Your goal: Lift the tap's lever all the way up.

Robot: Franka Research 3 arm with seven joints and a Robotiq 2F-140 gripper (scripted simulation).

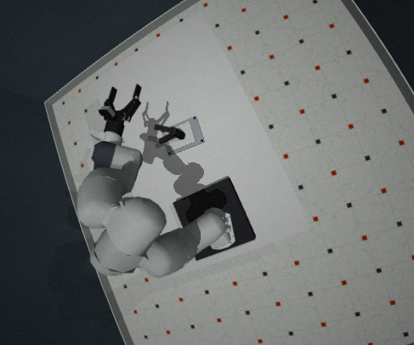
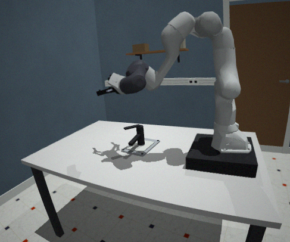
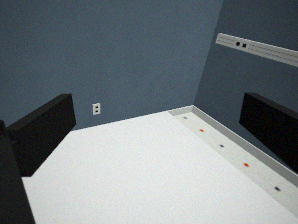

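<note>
Right now the lever is 240 mm below my hand, 150 mm behind it and 10 mm to the right of it.
</note>
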